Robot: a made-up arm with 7 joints. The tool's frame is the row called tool. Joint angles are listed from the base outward.
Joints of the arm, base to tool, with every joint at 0 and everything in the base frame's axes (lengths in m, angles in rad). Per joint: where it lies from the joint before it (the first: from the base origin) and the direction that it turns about. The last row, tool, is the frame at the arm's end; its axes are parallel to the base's.
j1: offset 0 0 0.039 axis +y
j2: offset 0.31 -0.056 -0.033 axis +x
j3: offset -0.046 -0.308 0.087 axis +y
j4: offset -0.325 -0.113 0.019 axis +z
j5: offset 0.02 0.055 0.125 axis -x
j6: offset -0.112 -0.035 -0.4 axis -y
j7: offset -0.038 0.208 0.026 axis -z
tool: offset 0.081 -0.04 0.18
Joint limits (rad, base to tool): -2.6..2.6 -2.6..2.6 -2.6..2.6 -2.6..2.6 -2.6..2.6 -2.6..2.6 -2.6..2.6
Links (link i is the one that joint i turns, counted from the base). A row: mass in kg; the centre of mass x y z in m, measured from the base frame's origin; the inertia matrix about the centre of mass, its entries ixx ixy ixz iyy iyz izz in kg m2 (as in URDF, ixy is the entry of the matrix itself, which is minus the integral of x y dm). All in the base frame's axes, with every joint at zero. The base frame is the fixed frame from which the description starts. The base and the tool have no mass.
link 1: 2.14; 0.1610 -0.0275 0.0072; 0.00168 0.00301 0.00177 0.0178 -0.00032 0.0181
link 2: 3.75; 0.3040 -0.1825 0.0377; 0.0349 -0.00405 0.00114 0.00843 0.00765 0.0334
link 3: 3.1; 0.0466 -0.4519 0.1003; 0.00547 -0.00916 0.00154 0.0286 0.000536 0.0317
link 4: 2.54; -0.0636 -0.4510 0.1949; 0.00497 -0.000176 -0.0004 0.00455 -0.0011 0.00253
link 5: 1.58; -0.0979 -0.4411 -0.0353; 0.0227 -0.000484 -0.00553 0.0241 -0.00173 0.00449
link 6: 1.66; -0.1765 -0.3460 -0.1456; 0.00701 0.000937 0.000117 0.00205 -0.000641 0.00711
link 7: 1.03; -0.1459 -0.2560 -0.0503; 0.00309 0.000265 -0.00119 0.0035 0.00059 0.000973
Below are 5 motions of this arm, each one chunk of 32 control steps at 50 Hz.
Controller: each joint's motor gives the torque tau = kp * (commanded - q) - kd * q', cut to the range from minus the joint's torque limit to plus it. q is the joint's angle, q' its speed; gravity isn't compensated. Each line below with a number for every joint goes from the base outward.
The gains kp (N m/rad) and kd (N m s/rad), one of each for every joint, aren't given. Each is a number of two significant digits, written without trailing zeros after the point. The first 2 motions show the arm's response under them.
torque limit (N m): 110 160 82 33 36 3.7 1.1
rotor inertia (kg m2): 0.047 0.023 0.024 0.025 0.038 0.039 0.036
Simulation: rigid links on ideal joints. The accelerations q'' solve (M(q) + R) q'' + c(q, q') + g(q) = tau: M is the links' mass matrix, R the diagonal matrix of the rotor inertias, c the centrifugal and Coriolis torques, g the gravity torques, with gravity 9.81 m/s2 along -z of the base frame. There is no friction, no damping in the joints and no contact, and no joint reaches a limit. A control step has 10 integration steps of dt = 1/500 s. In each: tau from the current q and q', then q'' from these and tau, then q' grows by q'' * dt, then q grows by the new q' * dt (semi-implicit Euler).
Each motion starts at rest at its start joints. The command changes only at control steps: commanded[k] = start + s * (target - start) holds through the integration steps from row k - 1 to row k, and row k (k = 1, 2, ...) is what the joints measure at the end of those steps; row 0 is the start. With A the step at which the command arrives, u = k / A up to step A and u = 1 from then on. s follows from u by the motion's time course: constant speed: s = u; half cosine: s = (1 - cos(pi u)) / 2; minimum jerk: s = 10 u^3 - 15 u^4 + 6 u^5; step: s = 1 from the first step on.
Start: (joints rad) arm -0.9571 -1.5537 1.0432 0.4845 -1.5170 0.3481 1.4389
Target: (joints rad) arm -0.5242 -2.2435 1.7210 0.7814 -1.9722 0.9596 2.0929
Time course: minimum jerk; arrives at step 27
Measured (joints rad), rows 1 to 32:
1: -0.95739 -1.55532 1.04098 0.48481 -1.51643 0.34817 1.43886
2: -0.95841 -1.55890 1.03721 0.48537 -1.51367 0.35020 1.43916
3: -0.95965 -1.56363 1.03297 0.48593 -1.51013 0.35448 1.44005
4: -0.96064 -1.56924 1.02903 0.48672 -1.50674 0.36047 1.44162
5: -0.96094 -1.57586 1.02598 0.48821 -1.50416 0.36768 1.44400
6: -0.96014 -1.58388 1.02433 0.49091 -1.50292 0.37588 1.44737
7: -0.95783 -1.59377 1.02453 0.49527 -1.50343 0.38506 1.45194
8: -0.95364 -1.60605 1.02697 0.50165 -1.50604 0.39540 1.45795
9: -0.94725 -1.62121 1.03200 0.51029 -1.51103 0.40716 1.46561
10: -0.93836 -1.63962 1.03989 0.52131 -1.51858 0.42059 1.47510
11: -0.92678 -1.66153 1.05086 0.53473 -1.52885 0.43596 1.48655
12: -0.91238 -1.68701 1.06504 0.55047 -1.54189 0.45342 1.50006
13: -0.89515 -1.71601 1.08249 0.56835 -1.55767 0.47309 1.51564
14: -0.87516 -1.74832 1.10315 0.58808 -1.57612 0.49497 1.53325
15: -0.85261 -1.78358 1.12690 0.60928 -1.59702 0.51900 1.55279
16: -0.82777 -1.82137 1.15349 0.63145 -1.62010 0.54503 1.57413
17: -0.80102 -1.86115 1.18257 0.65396 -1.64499 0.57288 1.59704
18: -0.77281 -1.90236 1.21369 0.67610 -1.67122 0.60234 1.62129
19: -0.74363 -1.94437 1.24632 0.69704 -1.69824 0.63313 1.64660
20: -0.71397 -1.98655 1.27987 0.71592 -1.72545 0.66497 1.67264
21: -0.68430 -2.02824 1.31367 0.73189 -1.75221 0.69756 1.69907
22: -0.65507 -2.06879 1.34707 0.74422 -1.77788 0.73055 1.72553
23: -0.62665 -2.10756 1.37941 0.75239 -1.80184 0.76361 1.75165
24: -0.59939 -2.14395 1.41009 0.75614 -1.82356 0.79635 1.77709
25: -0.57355 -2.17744 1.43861 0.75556 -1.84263 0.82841 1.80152
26: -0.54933 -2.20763 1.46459 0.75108 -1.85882 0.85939 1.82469
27: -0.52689 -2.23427 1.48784 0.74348 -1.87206 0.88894 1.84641
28: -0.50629 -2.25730 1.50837 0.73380 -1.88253 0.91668 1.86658
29: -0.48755 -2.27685 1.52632 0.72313 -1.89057 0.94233 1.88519
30: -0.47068 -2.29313 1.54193 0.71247 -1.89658 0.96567 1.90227
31: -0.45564 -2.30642 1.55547 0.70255 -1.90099 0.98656 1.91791
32: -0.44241 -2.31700 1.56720 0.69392 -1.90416 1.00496 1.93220
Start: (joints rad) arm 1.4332 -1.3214 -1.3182 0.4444 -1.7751 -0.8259 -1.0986
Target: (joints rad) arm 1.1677 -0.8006 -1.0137 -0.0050 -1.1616 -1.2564 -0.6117
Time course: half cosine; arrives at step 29
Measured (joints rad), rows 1 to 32:
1: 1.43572 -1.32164 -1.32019 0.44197 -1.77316 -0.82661 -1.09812
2: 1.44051 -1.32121 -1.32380 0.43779 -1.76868 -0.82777 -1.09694
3: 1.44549 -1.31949 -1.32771 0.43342 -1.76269 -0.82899 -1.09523
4: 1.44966 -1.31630 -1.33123 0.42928 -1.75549 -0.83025 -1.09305
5: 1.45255 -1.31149 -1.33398 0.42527 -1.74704 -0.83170 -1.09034
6: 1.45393 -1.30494 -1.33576 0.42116 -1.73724 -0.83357 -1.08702
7: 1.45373 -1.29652 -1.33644 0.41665 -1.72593 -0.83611 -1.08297
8: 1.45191 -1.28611 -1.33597 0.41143 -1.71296 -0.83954 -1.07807
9: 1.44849 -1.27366 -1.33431 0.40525 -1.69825 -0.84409 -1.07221
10: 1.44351 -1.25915 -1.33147 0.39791 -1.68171 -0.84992 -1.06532
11: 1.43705 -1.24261 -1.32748 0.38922 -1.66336 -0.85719 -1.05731
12: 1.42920 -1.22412 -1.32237 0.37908 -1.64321 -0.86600 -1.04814
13: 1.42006 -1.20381 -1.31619 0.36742 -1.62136 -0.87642 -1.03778
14: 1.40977 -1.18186 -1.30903 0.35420 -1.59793 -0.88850 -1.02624
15: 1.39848 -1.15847 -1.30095 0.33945 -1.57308 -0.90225 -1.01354
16: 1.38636 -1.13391 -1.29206 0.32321 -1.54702 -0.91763 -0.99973
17: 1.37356 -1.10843 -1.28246 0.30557 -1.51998 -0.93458 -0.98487
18: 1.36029 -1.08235 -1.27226 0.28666 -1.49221 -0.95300 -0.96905
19: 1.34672 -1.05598 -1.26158 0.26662 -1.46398 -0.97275 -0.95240
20: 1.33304 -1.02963 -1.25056 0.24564 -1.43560 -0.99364 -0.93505
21: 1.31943 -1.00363 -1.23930 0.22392 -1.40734 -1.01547 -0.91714
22: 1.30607 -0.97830 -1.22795 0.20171 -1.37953 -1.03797 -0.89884
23: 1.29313 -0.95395 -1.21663 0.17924 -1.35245 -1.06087 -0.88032
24: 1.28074 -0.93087 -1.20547 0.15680 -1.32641 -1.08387 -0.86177
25: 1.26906 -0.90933 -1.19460 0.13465 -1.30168 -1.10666 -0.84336
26: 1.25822 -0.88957 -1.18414 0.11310 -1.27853 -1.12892 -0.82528
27: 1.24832 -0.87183 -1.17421 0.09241 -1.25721 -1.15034 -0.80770
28: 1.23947 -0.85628 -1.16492 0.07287 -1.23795 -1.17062 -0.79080
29: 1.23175 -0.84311 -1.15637 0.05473 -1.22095 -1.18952 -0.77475
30: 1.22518 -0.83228 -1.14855 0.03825 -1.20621 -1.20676 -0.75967
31: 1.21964 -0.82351 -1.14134 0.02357 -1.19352 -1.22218 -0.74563
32: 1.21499 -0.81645 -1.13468 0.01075 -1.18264 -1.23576 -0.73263
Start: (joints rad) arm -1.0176 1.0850 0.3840 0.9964 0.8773 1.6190 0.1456
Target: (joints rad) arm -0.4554 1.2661 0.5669 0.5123 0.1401 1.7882 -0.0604
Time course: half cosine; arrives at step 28
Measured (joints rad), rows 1 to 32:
1: -1.01389 1.08605 0.38335 0.99541 0.87843 1.61972 0.14622
2: -1.00657 1.08847 0.38227 0.99196 0.87776 1.62128 0.14697
3: -0.99721 1.09185 0.38125 0.98659 0.87459 1.62296 0.14709
4: -0.98644 1.09591 0.38052 0.97982 0.86913 1.62467 0.14653
5: -0.97456 1.10049 0.38022 0.97199 0.86155 1.62659 0.14543
6: -0.96166 1.10551 0.38043 0.96326 0.85187 1.62894 0.14392
7: -0.94774 1.11097 0.38122 0.95371 0.84007 1.63188 0.14209
8: -0.93271 1.11690 0.38263 0.94333 0.82610 1.63556 0.13995
9: -0.91646 1.12333 0.38466 0.93206 0.80991 1.64003 0.13752
10: -0.89889 1.13031 0.38731 0.91982 0.79146 1.64532 0.13478
11: -0.87990 1.13788 0.39055 0.90656 0.77077 1.65142 0.13170
12: -0.85943 1.14604 0.39434 0.89224 0.74788 1.65827 0.12824
13: -0.83748 1.15480 0.39865 0.87686 0.72289 1.66580 0.12438
14: -0.81407 1.16410 0.40342 0.86045 0.69592 1.67391 0.12009
15: -0.78930 1.17389 0.40860 0.84311 0.66719 1.68250 0.11534
16: -0.76332 1.18406 0.41412 0.82497 0.63692 1.69143 0.11014
17: -0.73630 1.19451 0.41994 0.80620 0.60538 1.70057 0.10448
18: -0.70848 1.20510 0.42598 0.78700 0.57290 1.70979 0.09839
19: -0.68014 1.21568 0.43220 0.76758 0.53980 1.71895 0.09189
20: -0.65160 1.22609 0.43853 0.74816 0.50645 1.72790 0.08503
21: -0.62319 1.23618 0.44491 0.72897 0.47323 1.73653 0.07786
22: -0.59526 1.24580 0.45130 0.71023 0.44053 1.74471 0.07045
23: -0.56818 1.25480 0.45762 0.69212 0.40874 1.75234 0.06287
24: -0.54233 1.26306 0.46383 0.67485 0.37825 1.75932 0.05521
25: -0.51804 1.27048 0.46987 0.65859 0.34944 1.76557 0.04755
26: -0.49565 1.27697 0.47568 0.64349 0.32267 1.77103 0.03999
27: -0.47548 1.28246 0.48120 0.62970 0.29829 1.77566 0.03261
28: -0.45778 1.28691 0.48635 0.61738 0.27661 1.77943 0.02551
29: -0.44276 1.29037 0.49115 0.60663 0.25780 1.78240 0.01880
30: -0.43043 1.29299 0.49564 0.59748 0.24179 1.78471 0.01262
31: -0.42067 1.29492 0.49985 0.58985 0.22839 1.78653 0.00705
32: -0.41321 1.29635 0.50380 0.58361 0.21732 1.78797 0.00214

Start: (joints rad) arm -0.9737 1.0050 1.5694 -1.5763 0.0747 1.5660 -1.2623
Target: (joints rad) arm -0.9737 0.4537 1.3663 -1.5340 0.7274 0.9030 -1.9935
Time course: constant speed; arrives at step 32
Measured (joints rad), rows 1 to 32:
1: -0.96970 1.00456 1.56691 -1.57896 0.07635 1.56733 -1.26367
2: -0.96185 1.00404 1.56272 -1.58311 0.07941 1.57047 -1.26750
3: -0.95271 1.00296 1.55782 -1.58784 0.08397 1.57339 -1.27327
4: -0.94348 1.00065 1.55251 -1.59270 0.09007 1.57511 -1.28056
5: -0.93483 0.99670 1.54693 -1.59729 0.09770 1.57519 -1.28909
6: -0.92713 0.99090 1.54117 -1.60136 0.10685 1.57351 -1.29868
7: -0.92057 0.98326 1.53531 -1.60473 0.11745 1.57005 -1.30920
8: -0.91518 0.97386 1.52939 -1.60733 0.12939 1.56488 -1.32054
9: -0.91095 0.96290 1.52346 -1.60915 0.14256 1.55809 -1.33261
10: -0.90779 0.95055 1.51752 -1.61021 0.15682 1.54981 -1.34536
11: -0.90558 0.93704 1.51158 -1.61058 0.17205 1.54013 -1.35871
12: -0.90422 0.92257 1.50565 -1.61032 0.18809 1.52920 -1.37263
13: -0.90355 0.90731 1.49971 -1.60953 0.20482 1.51713 -1.38707
14: -0.90348 0.89145 1.49376 -1.60827 0.22214 1.50403 -1.40200
15: -0.90388 0.87512 1.48779 -1.60663 0.23992 1.49000 -1.41739
16: -0.90467 0.85844 1.48178 -1.60467 0.25810 1.47515 -1.43321
17: -0.90575 0.84151 1.47573 -1.60246 0.27658 1.45955 -1.44944
18: -0.90708 0.82439 1.46964 -1.60006 0.29531 1.44329 -1.46604
19: -0.90859 0.80716 1.46349 -1.59751 0.31423 1.42644 -1.48299
20: -0.91023 0.78985 1.45729 -1.59484 0.33330 1.40906 -1.50026
21: -0.91198 0.77251 1.45103 -1.59209 0.35249 1.39121 -1.51785
22: -0.91381 0.75514 1.44472 -1.58929 0.37176 1.37292 -1.53571
23: -0.91570 0.73777 1.43835 -1.58644 0.39112 1.35425 -1.55383
24: -0.91763 0.72041 1.43194 -1.58358 0.41052 1.33523 -1.57219
25: -0.91960 0.70305 1.42547 -1.58071 0.42997 1.31590 -1.59077
26: -0.92160 0.68570 1.41896 -1.57784 0.44946 1.29628 -1.60956
27: -0.92361 0.66837 1.41241 -1.57498 0.46898 1.27640 -1.62853
28: -0.92564 0.65104 1.40582 -1.57214 0.48852 1.25629 -1.64767
29: -0.92769 0.63372 1.39920 -1.56932 0.50809 1.23597 -1.66697
30: -0.92975 0.61640 1.39254 -1.56652 0.52767 1.21545 -1.68641
31: -0.93182 0.59908 1.38586 -1.56375 0.54728 1.19476 -1.70598
32: -0.93390 0.58176 1.37915 -1.56101 0.56691 1.17391 -1.72568

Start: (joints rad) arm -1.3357 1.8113 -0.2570 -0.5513 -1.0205 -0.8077 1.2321
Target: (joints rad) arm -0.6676 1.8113 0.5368 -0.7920 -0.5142 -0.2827 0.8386
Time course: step
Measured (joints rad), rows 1 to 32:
1: -1.31926 1.82789 -0.20332 -0.55860 -0.98526 -0.77697 1.22490
2: -1.27011 1.83000 -0.13718 -0.57909 -0.92597 -0.73018 1.20485
3: -1.19472 1.82658 -0.07464 -0.60629 -0.86981 -0.68681 1.18020
4: -1.11051 1.82239 -0.01718 -0.63374 -0.82039 -0.64825 1.15699
5: -1.02825 1.81875 0.03488 -0.65786 -0.77670 -0.61381 1.13611
6: -0.95302 1.81601 0.08178 -0.67725 -0.73769 -0.58278 1.11735
7: -0.88684 1.81412 0.12400 -0.69179 -0.70275 -0.55450 1.10040
8: -0.83009 1.81295 0.16206 -0.70208 -0.67159 -0.52845 1.08498
9: -0.78232 1.81230 0.19646 -0.70899 -0.64401 -0.50430 1.07086
10: -0.74268 1.81202 0.22761 -0.71349 -0.61981 -0.48188 1.05788
11: -0.71017 1.81200 0.25589 -0.71641 -0.59876 -0.46113 1.04585
12: -0.68379 1.81215 0.28158 -0.71846 -0.58057 -0.44206 1.03466
13: -0.66259 1.81241 0.30496 -0.72011 -0.56495 -0.42470 1.02418
14: -0.64570 1.81276 0.32623 -0.72171 -0.55159 -0.40906 1.01433
15: -0.63236 1.81316 0.34558 -0.72342 -0.54020 -0.39511 1.00504
16: -0.62191 1.81361 0.36320 -0.72535 -0.53051 -0.38278 0.99625
17: -0.61379 1.81408 0.37922 -0.72750 -0.52228 -0.37198 0.98792
18: -0.60753 1.81457 0.39379 -0.72984 -0.51528 -0.36256 0.98003
19: -0.60274 1.81507 0.40703 -0.73234 -0.50934 -0.35440 0.97255
20: -0.59910 1.81556 0.41906 -0.73494 -0.50428 -0.34735 0.96547
21: -0.59634 1.81605 0.42998 -0.73758 -0.49999 -0.34127 0.95877
22: -0.59426 1.81653 0.43989 -0.74021 -0.49633 -0.33603 0.95244
23: -0.59270 1.81699 0.44887 -0.74279 -0.49320 -0.33153 0.94647
24: -0.59152 1.81743 0.45702 -0.74529 -0.49054 -0.32764 0.94085
25: -0.59063 1.81784 0.46440 -0.74769 -0.48825 -0.32429 0.93556
26: -0.58995 1.81823 0.47109 -0.74996 -0.48629 -0.32140 0.93059
27: -0.58942 1.81860 0.47715 -0.75210 -0.48461 -0.31889 0.92593
28: -0.58900 1.81894 0.48263 -0.75410 -0.48316 -0.31672 0.92155
29: -0.58866 1.81925 0.48759 -0.75596 -0.48191 -0.31482 0.91746
30: -0.58838 1.81954 0.49208 -0.75768 -0.48083 -0.31317 0.91363
31: -0.58814 1.81981 0.49614 -0.75926 -0.47989 -0.31173 0.91004
32: -0.58792 1.82006 0.49981 -0.76072 -0.47908 -0.31047 0.90669

